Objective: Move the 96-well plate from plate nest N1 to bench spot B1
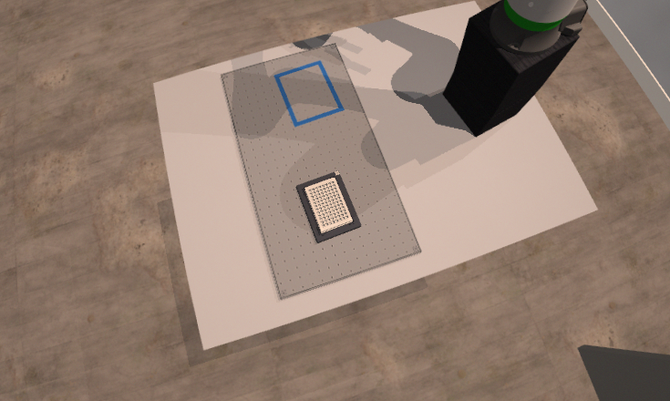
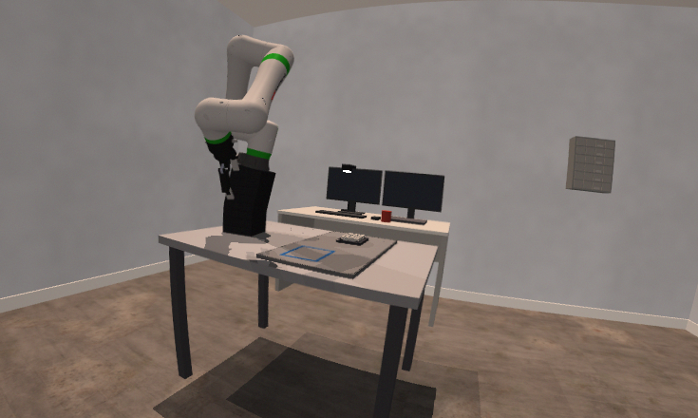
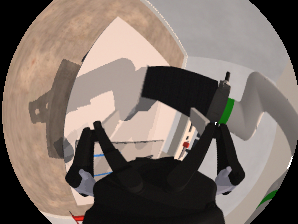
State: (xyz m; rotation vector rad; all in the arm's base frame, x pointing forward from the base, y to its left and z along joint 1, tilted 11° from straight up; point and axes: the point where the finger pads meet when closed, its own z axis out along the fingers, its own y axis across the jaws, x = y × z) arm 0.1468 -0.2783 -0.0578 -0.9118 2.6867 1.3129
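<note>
My hand is 460 mm to the right of the white 96-well plate, 360 mm short of it and 230 mm above it. The rest, counted from my hand: dark plate nest N1: 460 mm to the left, 360 mm ahead, 240 mm below.
</note>
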